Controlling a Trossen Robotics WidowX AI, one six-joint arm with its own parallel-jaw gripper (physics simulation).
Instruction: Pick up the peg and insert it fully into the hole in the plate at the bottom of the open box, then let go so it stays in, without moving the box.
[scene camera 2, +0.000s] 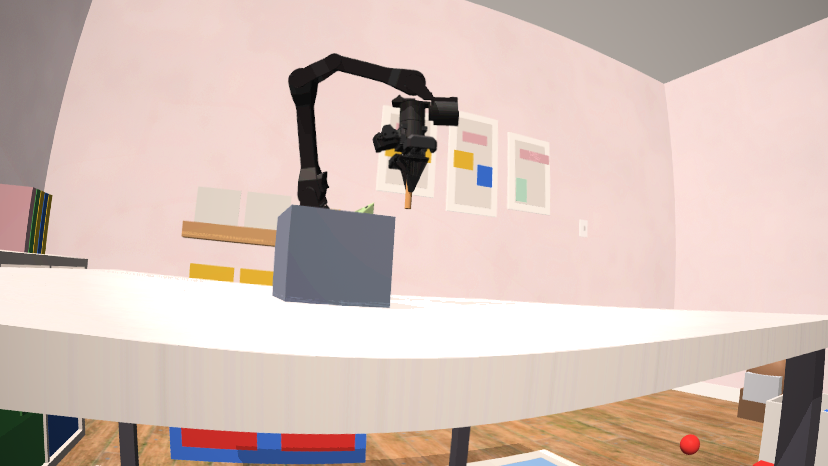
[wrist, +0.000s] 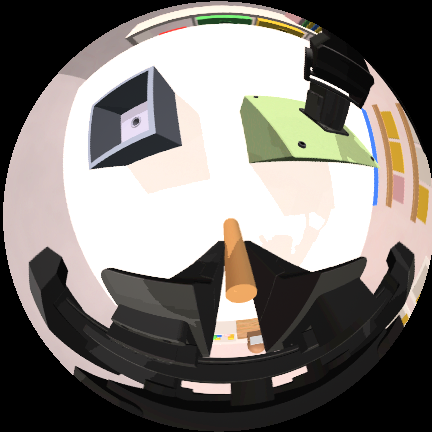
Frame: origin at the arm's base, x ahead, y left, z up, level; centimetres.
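Seen in the pictures: gripper, between the fingertips: (scene camera 2: 409, 193) (wrist: 233, 245); arm's base, origin of its link: (wrist: 324, 121).
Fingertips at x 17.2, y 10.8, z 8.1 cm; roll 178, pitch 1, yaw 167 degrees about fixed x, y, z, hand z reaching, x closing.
Observation:
Offsets run from my fingertips to a thing's top centre. "pt": to the spot under its first point. Level surfaces: height alone.
My gripper (scene camera 2: 409, 188) (wrist: 233, 245) is shut on the orange peg {dx -0.1, dy -0.2, dz +4.6 cm} (scene camera 2: 408, 200) (wrist: 241, 275). The peg hangs upright below the fingertips, clear of the table, in scene camera 2. Its lower end is a little above the height of the box's rim and to the right of the box. The grey-blue open box {dx +14.6, dy -21.1, dz -9.1 cm} (scene camera 2: 338, 260) (wrist: 167, 112) stands on the table, at the upper left in the wrist view. At its bottom the pale plate {dx +14.6, dy -21.1, dz -16.8 cm} (wrist: 128, 131) shows, with a small dark round hole {pt dx +15.2, dy -21.8, dz -18.6 cm} (wrist: 136, 121). In scene camera 2 the box wall hides the plate.
A light green sloped block (scene camera 2: 366, 208) (wrist: 280, 130) stands by the arm's base, at the upper right in the wrist view and mostly behind the box in scene camera 2. The white table {dz -22.9 cm} (scene camera 2: 521, 332) (wrist: 210, 65) carries the box. Its front edge curves across scene camera 2.

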